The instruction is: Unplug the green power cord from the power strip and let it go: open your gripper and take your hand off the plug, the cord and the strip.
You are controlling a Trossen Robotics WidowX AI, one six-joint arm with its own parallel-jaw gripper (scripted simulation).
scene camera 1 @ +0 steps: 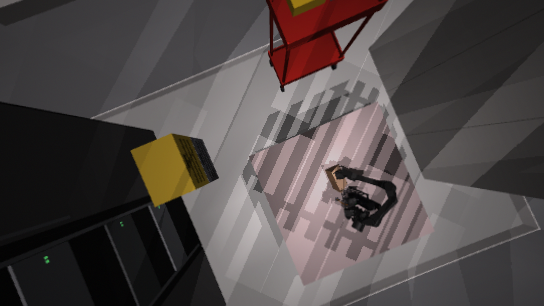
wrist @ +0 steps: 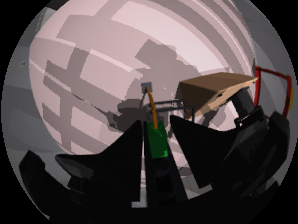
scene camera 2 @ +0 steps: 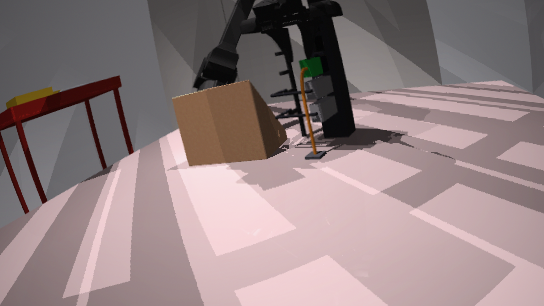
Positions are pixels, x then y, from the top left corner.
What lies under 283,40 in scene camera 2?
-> The gripper.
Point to a green plug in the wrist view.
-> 158,137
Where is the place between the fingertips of the gripper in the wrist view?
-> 155,121
